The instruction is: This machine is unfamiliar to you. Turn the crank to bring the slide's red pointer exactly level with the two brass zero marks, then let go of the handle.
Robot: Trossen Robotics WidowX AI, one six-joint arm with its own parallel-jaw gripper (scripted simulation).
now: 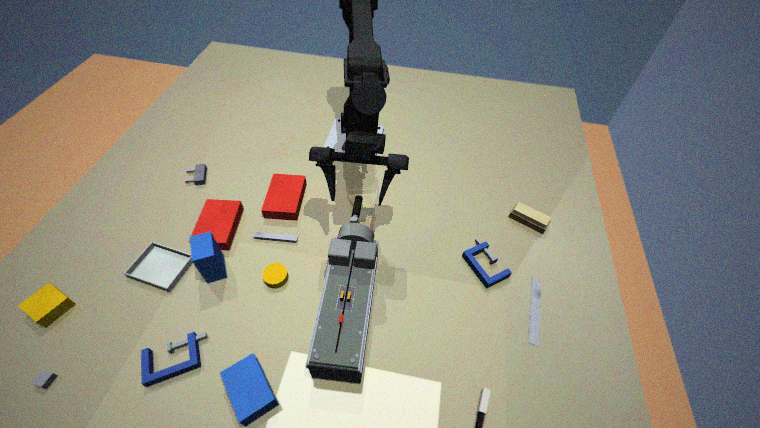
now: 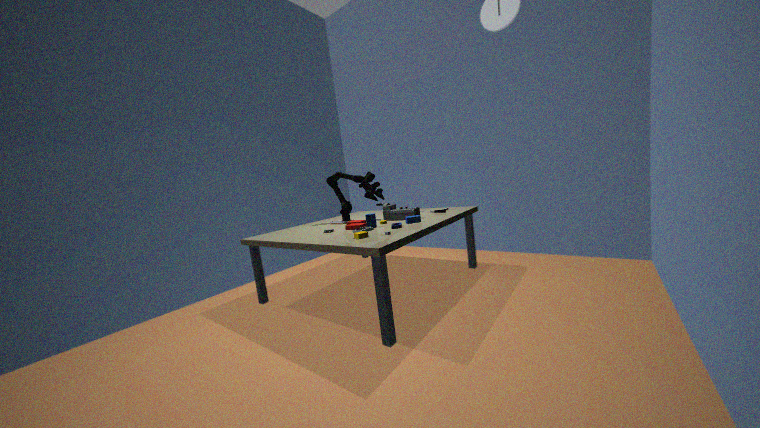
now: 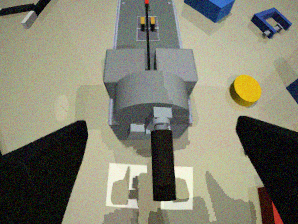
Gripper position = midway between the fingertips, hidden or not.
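Note:
In image 1 I can see a blue block (image 1: pixel 207 256), a grey tray (image 1: pixel 158 265) and my gripper (image 1: pixel 356 203), which is open with nothing in it. Image 3 gives me my gripper (image 3: pixel 164 125) too, but the grey tray is out of frame in image 3.

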